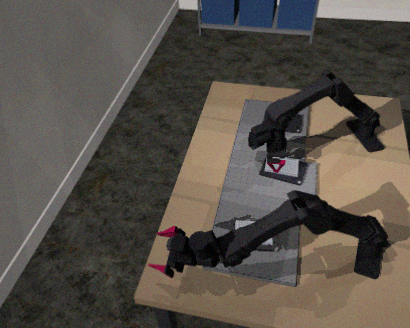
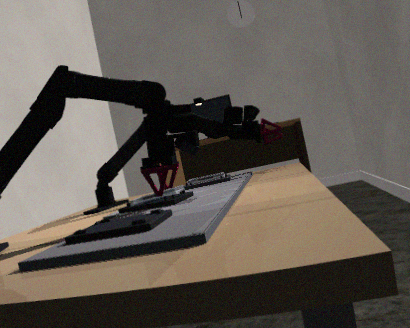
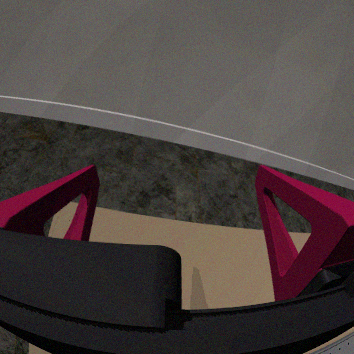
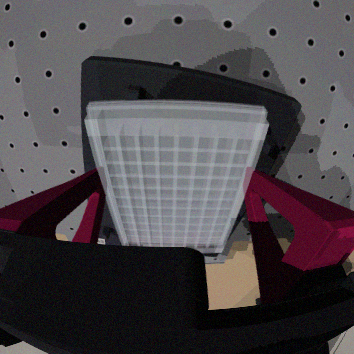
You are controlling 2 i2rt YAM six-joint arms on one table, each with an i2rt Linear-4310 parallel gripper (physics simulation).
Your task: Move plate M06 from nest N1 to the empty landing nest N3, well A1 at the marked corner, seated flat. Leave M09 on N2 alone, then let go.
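My right gripper point(image 1: 276, 166) point(image 2: 161, 177) point(image 4: 174, 175) points straight down and is shut on the long sides of plate M06 point(image 1: 289, 166) point(image 4: 175, 165), a clear white grid of wells. The plate is level and sits low on the middle black nest point(image 1: 298, 179) point(image 2: 171, 196) point(image 4: 105, 81); I cannot tell if it rests in it. Plate M09 point(image 1: 244, 224) lies on the near nest, mostly hidden under my left arm. My left gripper point(image 1: 163, 250) point(image 2: 270, 131) point(image 3: 176, 173) is open and empty, out over the table's left edge.
A third black nest point(image 1: 298, 123) point(image 2: 122, 224) stands empty at the far end of the grey perforated base point(image 1: 243, 182) point(image 2: 197, 215). A shelf with blue bins point(image 1: 256, 29) stands on the floor behind the table. A brown box point(image 2: 243, 156) shows beyond the table.
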